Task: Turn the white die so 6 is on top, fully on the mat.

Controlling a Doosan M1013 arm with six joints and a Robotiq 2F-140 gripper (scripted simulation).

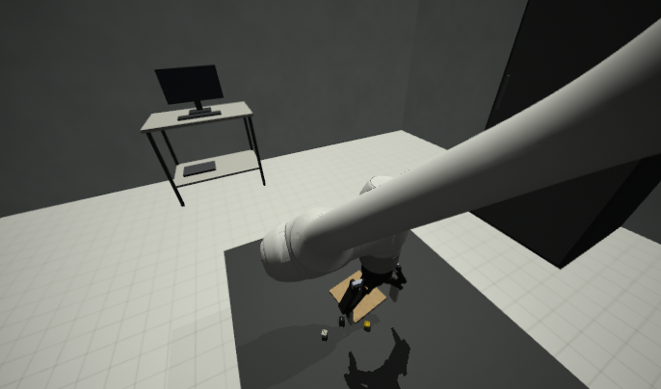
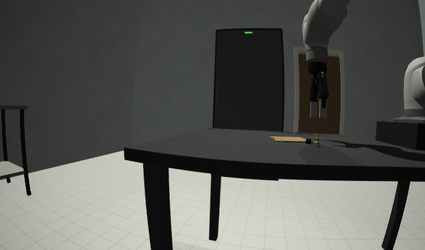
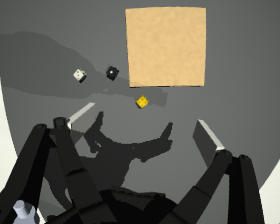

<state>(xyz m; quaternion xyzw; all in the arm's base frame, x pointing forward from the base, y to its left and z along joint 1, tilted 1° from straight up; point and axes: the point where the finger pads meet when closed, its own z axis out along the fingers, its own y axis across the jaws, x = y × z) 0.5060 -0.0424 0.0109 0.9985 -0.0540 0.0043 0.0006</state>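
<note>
Now: the yellow die 10 mm to the left of my hand and 90 mm below it. From my hand the other things lie so: tan mat: 100 mm ahead, 30 mm to the right, 100 mm below; then white die: 50 mm ahead, 130 mm to the left, 90 mm below; then black die: 60 mm ahead, 70 mm to the left, 90 mm below.
</note>
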